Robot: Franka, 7 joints.
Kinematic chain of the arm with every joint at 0, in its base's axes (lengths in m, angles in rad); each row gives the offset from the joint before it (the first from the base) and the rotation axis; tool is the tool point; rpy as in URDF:
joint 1: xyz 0 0 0.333 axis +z
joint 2: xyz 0 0 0 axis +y
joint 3: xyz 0 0 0.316 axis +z
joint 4: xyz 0.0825 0 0 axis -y
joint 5: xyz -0.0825 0 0.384 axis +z
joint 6: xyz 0 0 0 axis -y
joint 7: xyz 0.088 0 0 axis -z
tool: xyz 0 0 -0.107 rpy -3.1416 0 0
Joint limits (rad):
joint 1: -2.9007..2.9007
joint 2: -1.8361..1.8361
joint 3: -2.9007..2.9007
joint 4: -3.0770..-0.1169
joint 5: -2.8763..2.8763
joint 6: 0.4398..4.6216
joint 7: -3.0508..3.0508
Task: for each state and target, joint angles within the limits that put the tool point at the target. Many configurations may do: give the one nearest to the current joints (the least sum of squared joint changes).
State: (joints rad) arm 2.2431 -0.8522 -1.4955 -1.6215 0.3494 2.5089 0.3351
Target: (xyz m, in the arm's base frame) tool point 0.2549 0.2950 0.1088
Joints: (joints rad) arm 2.5306 -1.1015 -2.0920 -2.5162 0.3257 2.3585 0.3351
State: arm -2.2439 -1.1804 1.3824 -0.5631 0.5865 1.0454 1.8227
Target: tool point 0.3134 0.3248 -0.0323
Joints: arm -1.6900 -1.6848 2.2579 -1.2524 0.6145 0.5725 1.8227
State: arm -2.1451 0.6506 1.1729 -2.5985 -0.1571 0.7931 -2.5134
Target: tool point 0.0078 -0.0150 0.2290
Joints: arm -2.1678 0.7265 0.8669 -3.0770 -0.3508 0.8980 -2.5134
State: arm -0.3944 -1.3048 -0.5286 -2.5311 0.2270 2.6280 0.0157
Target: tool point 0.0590 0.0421 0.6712
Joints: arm -0.0752 -1.8361 0.0996 -2.7383 0.3021 2.0763 0.0157
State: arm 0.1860 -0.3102 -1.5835 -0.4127 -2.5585 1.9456 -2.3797
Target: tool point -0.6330 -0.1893 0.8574
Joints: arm 0.1034 -0.8210 -1.6618 -0.3750 -2.5100 1.8381 -2.3797
